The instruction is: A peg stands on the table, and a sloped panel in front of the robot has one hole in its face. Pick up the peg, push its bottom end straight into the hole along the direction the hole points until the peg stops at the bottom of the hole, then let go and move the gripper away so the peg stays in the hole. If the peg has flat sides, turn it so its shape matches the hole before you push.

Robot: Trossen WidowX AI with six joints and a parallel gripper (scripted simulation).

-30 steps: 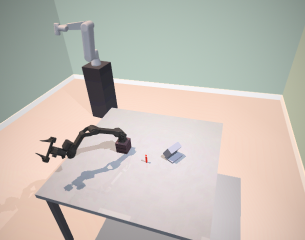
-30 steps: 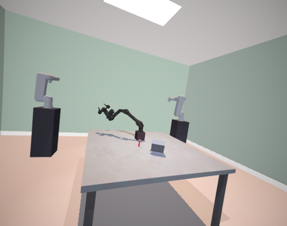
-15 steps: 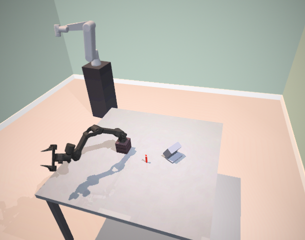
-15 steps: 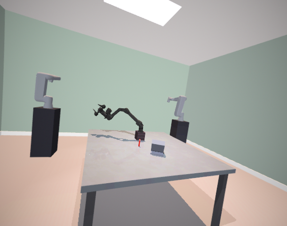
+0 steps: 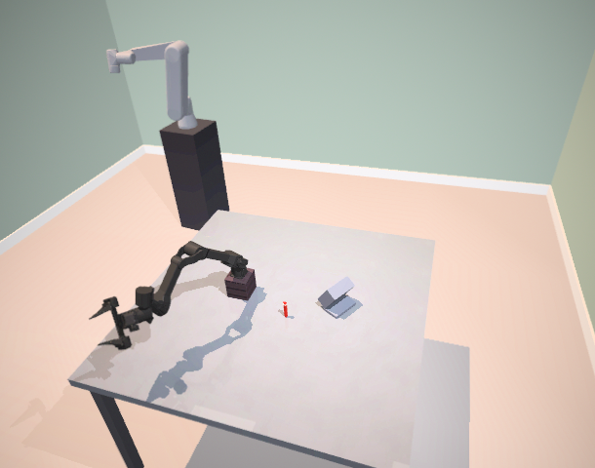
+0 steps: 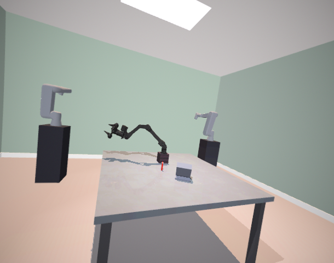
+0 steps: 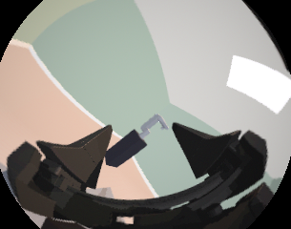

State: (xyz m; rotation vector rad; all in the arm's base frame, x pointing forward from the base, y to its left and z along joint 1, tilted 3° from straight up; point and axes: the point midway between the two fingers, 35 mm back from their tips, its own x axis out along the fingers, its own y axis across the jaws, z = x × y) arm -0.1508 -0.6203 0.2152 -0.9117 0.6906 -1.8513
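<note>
My gripper tip is 420 mm short of the red peg, 580 mm to the right of it and 260 mm above it. Round my gripper tip: sloped grey panel 600 mm ahead, 730 mm to the left, 240 mm below.
</note>
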